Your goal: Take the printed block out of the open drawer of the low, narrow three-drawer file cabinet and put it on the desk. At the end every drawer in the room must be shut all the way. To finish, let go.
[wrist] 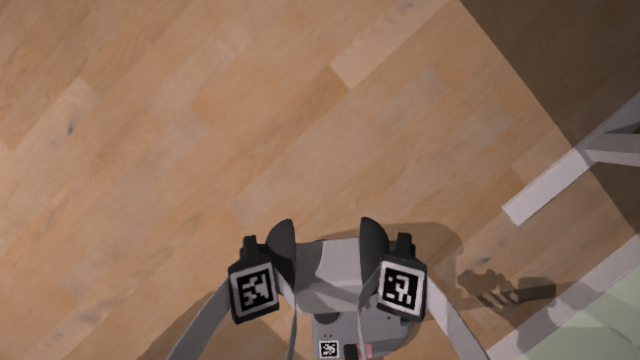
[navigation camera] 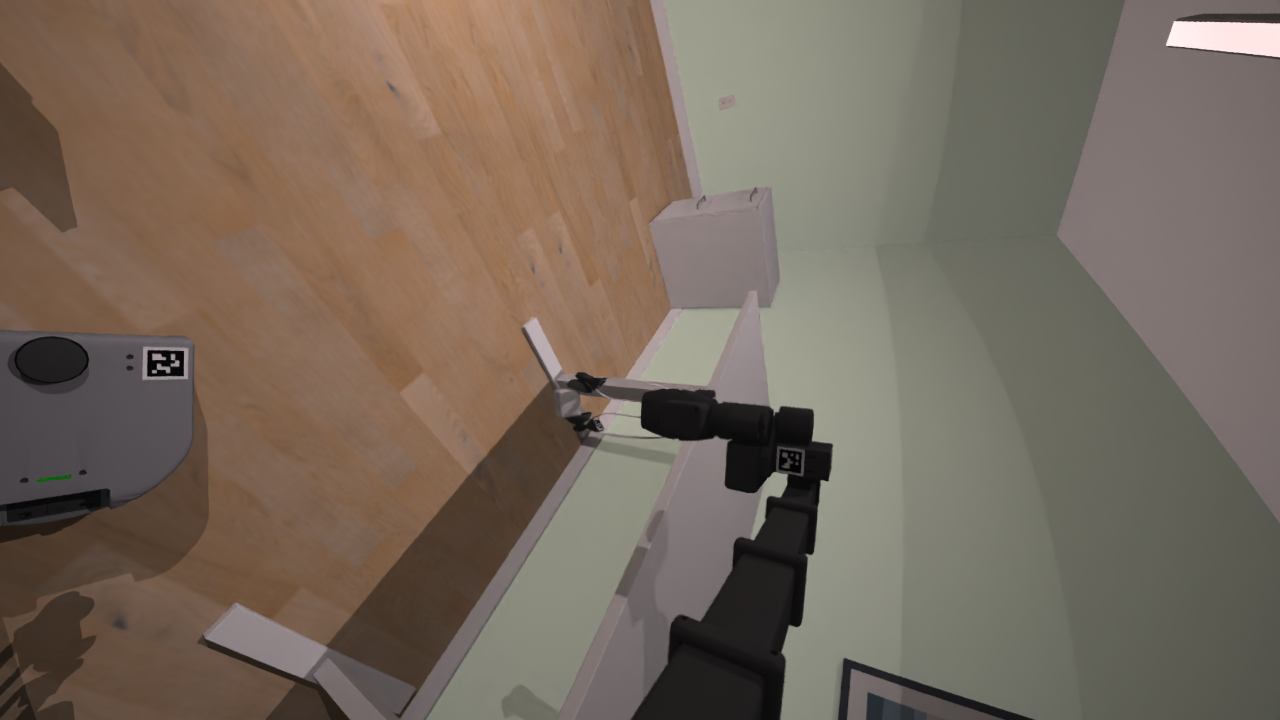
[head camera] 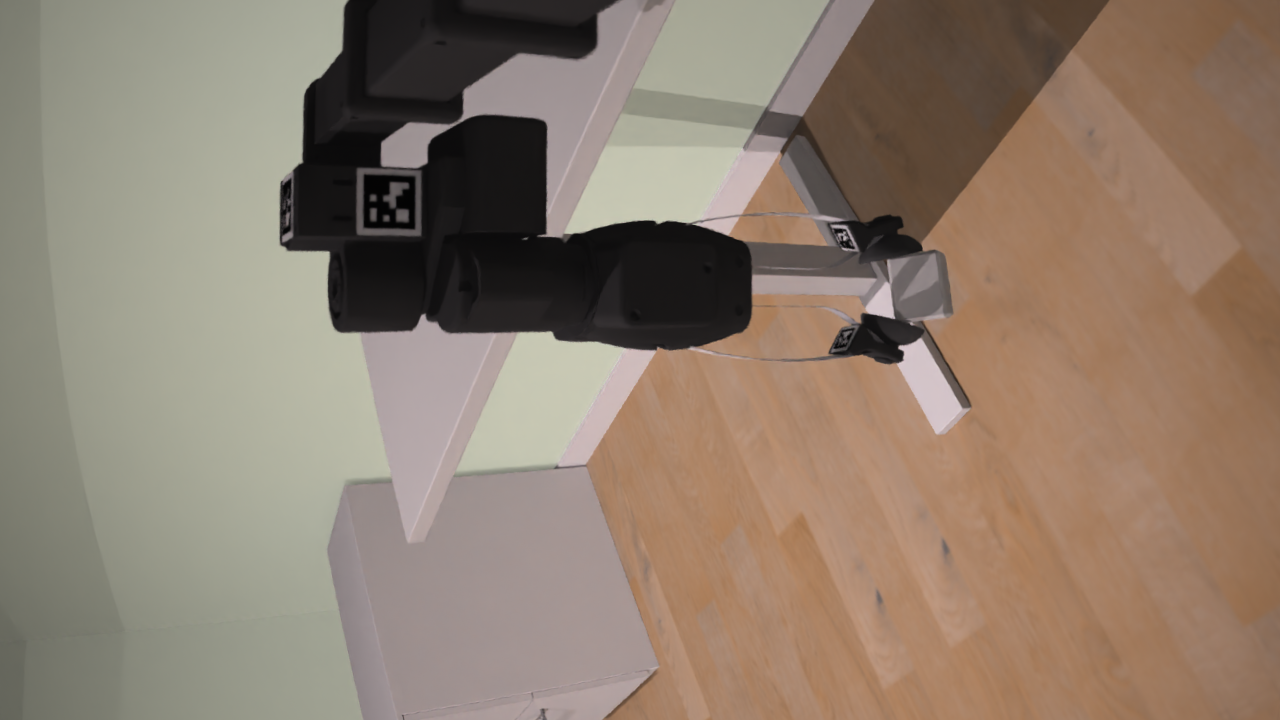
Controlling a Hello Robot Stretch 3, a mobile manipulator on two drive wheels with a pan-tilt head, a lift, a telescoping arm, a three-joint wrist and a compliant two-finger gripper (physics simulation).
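My gripper (head camera: 911, 288) (navigation camera: 575, 402) (wrist: 326, 242) points down and is shut on a pale grey block (head camera: 920, 279) (navigation camera: 566, 402) (wrist: 332, 280). The block sits between both fingertips and hangs in the air above the floor, in front of the desk's long edge. The white desk (head camera: 429, 411) (navigation camera: 698, 528) stands along the green wall, partly hidden by my arm. A white cabinet (head camera: 501, 582) (navigation camera: 711, 259) stands beyond the desk's far end. Two handles show on its front, which looks flush in the navigation view. I cannot tell whether this is the three-drawer cabinet. No open drawer shows.
A desk foot (head camera: 935, 398) (navigation camera: 539, 344) lies behind the gripper in the head and navigation views. Another desk foot (navigation camera: 268, 640) is nearer my base (navigation camera: 107, 429) (wrist: 390, 330). A desk foot (wrist: 547, 187) also shows at the right of the wrist view. A framed picture (navigation camera: 861, 694) hangs on the wall.
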